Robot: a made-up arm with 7 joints.
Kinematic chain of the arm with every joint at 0, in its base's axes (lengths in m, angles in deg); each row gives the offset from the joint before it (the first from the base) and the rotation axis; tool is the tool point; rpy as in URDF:
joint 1: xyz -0.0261 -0.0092 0.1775 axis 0 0.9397 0.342
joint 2: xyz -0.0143 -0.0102 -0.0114 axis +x
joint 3: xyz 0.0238 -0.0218 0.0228 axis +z
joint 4: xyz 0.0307 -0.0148 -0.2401 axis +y
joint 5: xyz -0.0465 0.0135 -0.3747 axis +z
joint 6: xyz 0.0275 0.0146 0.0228 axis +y
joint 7: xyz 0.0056 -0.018 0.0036 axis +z
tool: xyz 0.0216 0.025 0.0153 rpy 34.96 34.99 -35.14
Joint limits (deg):
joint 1: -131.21..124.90
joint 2: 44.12..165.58
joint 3: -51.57..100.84
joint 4: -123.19..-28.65
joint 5: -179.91..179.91
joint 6: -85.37..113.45
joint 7: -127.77..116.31
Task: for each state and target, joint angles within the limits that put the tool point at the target. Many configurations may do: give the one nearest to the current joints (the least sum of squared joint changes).
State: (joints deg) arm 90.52 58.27 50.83 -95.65 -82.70 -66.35 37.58
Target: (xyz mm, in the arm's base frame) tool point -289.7 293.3 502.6
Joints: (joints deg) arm 124.90 44.12 96.92 -45.93 -77.93 -68.31 38.24
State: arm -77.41 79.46 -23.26 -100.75 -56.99 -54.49 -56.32
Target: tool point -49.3 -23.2 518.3
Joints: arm -95.72 86.93 16.95 -116.28 -52.83 -58.38 -51.46
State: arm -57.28 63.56 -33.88 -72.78 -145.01 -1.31 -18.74
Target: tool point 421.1 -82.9 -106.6
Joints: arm -39.99 44.12 -51.57 -80.35 -141.10 12.36 -19.67
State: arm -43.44 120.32 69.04 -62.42 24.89 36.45 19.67
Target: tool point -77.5 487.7 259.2
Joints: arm -38.06 74.86 100.84 -54.29 35.39 36.33 19.41
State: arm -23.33 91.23 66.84 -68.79 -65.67 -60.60 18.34
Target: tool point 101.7 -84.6 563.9
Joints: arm -8.31 138.51 62.24 -87.67 -65.92 -61.28 22.79
